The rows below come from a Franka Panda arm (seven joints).
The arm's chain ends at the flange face. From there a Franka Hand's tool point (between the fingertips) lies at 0.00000 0.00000 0.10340 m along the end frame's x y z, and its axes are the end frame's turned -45 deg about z.
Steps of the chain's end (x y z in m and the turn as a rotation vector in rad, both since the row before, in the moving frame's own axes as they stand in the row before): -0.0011, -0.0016, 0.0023, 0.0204, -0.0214, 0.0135; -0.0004, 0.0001, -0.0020, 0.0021, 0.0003, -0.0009; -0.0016, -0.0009, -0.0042, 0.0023, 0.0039, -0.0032; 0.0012, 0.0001, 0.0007, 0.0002, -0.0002, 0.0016; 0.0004, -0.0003, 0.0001, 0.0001, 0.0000, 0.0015; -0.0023, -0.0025, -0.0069, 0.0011, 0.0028, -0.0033; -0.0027, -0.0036, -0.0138, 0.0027, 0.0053, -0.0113; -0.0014, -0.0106, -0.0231, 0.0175, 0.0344, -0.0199; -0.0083, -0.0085, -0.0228, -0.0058, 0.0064, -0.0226
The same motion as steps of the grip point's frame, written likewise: 0.0003, -0.0050, 0.0023, 0.0296, -0.0007, 0.0135; -0.0002, -0.0003, -0.0020, 0.0013, 0.0017, -0.0009; 0.0000, -0.0017, -0.0042, -0.0011, 0.0044, -0.0032; 0.0008, 0.0009, 0.0007, 0.0003, 0.0000, 0.0016; 0.0005, 0.0001, 0.0001, 0.0001, 0.0001, 0.0015; 0.0004, -0.0033, -0.0069, -0.0012, 0.0028, -0.0033; 0.0012, -0.0043, -0.0138, -0.0018, 0.0057, -0.0113; 0.0103, -0.0073, -0.0232, -0.0120, 0.0367, -0.0199; 0.0002, -0.0110, -0.0228, -0.0086, 0.0004, -0.0226
